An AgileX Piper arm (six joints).
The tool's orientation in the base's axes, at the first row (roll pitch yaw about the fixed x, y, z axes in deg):
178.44, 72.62, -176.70
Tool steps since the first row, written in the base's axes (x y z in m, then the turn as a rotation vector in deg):
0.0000, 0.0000, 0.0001, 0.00, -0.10, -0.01
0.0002, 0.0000, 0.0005, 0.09, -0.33, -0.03
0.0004, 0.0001, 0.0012, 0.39, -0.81, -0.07
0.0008, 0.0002, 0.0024, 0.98, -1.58, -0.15
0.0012, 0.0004, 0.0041, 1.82, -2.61, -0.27
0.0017, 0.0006, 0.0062, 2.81, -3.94, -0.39
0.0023, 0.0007, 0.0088, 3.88, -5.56, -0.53
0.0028, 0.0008, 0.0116, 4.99, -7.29, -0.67
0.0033, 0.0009, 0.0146, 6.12, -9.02, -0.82
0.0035, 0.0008, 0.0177, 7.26, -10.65, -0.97
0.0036, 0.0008, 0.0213, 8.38, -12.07, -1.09
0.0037, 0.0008, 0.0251, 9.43, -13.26, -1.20
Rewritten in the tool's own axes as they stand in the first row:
-0.0001, 0.0000, 0.0000, 0.01, -0.10, -0.01
-0.0005, 0.0000, 0.0000, 0.01, -0.34, 0.07
-0.0013, 0.0001, 0.0000, -0.04, -0.84, 0.33
-0.0025, 0.0002, 0.0001, -0.12, -1.66, 0.85
-0.0043, 0.0003, -0.0001, -0.24, -2.75, 1.60
-0.0064, 0.0005, -0.0002, -0.40, -4.16, 2.46
-0.0091, 0.0006, -0.0004, -0.56, -5.87, 3.39
-0.0119, 0.0007, -0.0007, -0.72, -7.69, 4.35
-0.0149, 0.0007, -0.0011, -0.89, -9.51, 5.32
-0.0179, 0.0006, -0.0019, -1.06, -11.23, 6.32
-0.0214, 0.0007, -0.0029, -1.25, -12.74, 7.30
-0.0251, 0.0007, -0.0039, -1.44, -14.01, 8.24

